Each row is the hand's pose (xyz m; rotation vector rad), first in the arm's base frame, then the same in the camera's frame.
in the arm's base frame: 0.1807 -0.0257 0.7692 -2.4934 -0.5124 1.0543
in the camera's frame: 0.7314 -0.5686 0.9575 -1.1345 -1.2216 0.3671
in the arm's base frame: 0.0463 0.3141 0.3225 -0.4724 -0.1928 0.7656
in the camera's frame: 0.4241 -0.1390 1.1900 0.9462 -0.8251 0.7812
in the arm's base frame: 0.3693 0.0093 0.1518 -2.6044 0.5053 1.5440
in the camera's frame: 0.7833 0.0758 0.9637 -1.5390 -0.8655 1.1066
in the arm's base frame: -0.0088 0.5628 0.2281 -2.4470 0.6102 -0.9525
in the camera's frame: 0.2832 -0.0419 1.4010 -1.1297 0.4926 -0.1973
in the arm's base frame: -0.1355 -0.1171 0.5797 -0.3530 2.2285 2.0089
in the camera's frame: 0.4253 -0.4580 0.7618 -0.5876 0.2395 3.0209
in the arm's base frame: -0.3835 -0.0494 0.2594 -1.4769 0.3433 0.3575
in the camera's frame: 0.1131 -0.1945 0.7199 -0.0968 -0.2607 0.6618
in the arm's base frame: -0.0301 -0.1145 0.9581 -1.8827 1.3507 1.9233
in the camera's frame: 0.5941 -0.8039 0.8401 -1.3059 -0.5230 1.9440
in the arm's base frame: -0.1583 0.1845 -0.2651 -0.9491 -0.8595 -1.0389
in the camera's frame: 0.1596 0.3808 0.9376 0.4612 -0.1379 -1.0253
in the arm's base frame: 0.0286 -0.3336 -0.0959 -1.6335 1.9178 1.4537
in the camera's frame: 0.5157 0.2207 0.5139 -1.1632 0.1306 2.0360
